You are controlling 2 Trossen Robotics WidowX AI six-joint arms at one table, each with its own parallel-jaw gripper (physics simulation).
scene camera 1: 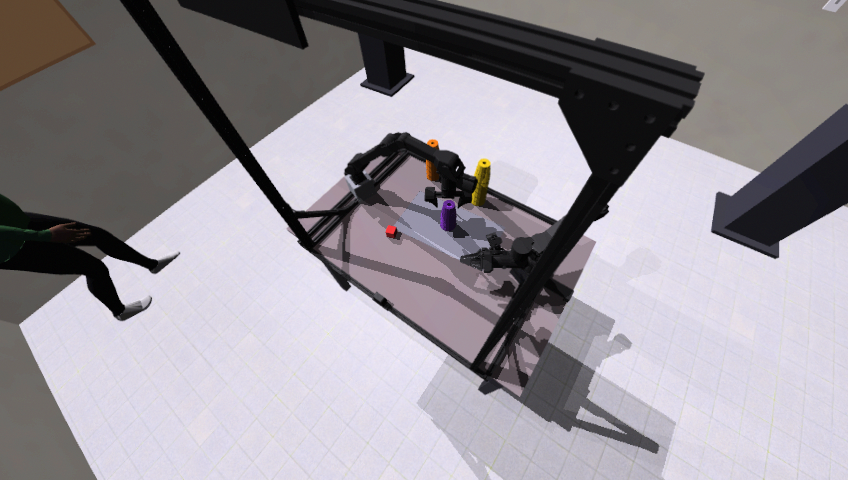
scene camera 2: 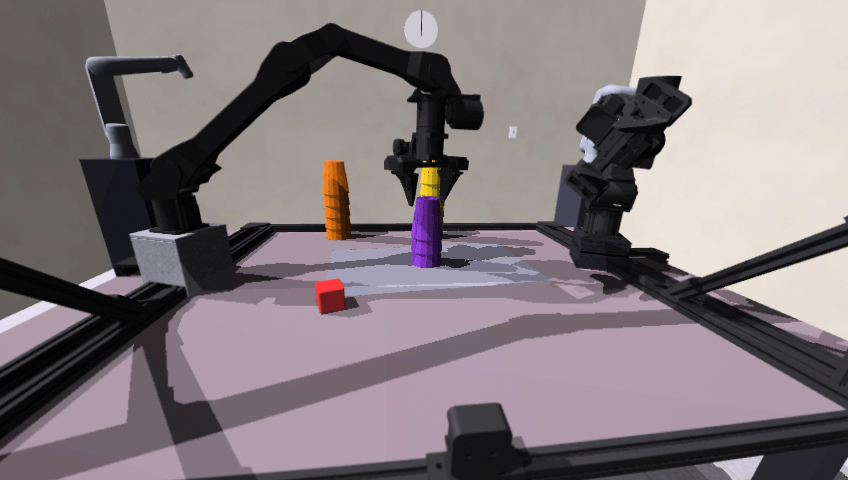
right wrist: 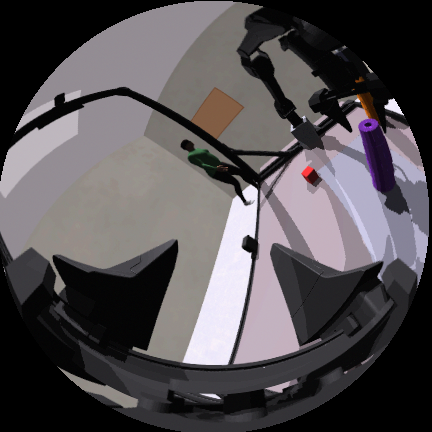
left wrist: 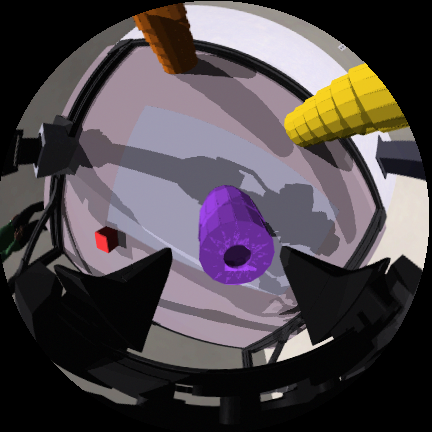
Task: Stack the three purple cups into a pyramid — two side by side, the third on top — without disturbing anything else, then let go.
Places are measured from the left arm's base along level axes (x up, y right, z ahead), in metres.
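Pixels of known places: left gripper, fingertip midpoint: (scene camera 1: 447,207) (scene camera 2: 427,204) (right wrist: 367,131) (left wrist: 227,253); right gripper, fingertip midpoint: (scene camera 1: 460,258) (scene camera 2: 595,151) (right wrist: 225,247); left arm's base, link origin: (scene camera 1: 358,178) (scene camera 2: 180,228) (right wrist: 297,122) (left wrist: 37,149); right arm's base, link origin: (scene camera 1: 531,267) (scene camera 2: 600,234).
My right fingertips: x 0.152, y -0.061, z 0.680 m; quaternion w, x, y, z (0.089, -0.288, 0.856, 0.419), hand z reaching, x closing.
Ahead of a thing's pixels: the offset from my right fingertips to its middle. Level surfaces: height alone.
The purple cups @(dy -0.167, dx -0.152, dz -0.266 m) (scene camera 1: 448,215) (scene camera 2: 426,231) (left wrist: 230,215) (right wrist: 380,160) stand as one upright, nested column on the blue-grey mat @(dx -0.258 m) (scene camera 1: 423,237) (scene camera 2: 380,280) (left wrist: 145,135). The single cups are hard to tell apart. My left gripper (scene camera 1: 447,199) (scene camera 2: 429,203) (left wrist: 227,253) points down, open and empty. In the left wrist view the column's top, with its hole, shows between the two fingertips, with a gap on each side; in scene camera 2 the tips are level with the column's top. My right gripper (scene camera 1: 478,249) (right wrist: 225,247) is open and empty, apart from the cups.
A tall yellow cup column @(dy -0.370, dx -0.087, dz -0.299 m) (scene camera 1: 480,185) (scene camera 2: 430,181) (left wrist: 350,107) stands behind the purple one. An orange column @(dy -0.284, dx -0.152, dz -0.556 m) (scene camera 1: 431,169) (scene camera 2: 336,202) (left wrist: 172,45) stands back left in scene camera 2. A red cube @(dy +0.074, dx -0.238, dz -0.380 m) (scene camera 1: 390,231) (scene camera 2: 330,296) (left wrist: 106,239) (right wrist: 310,175) lies near the mat's front left there.
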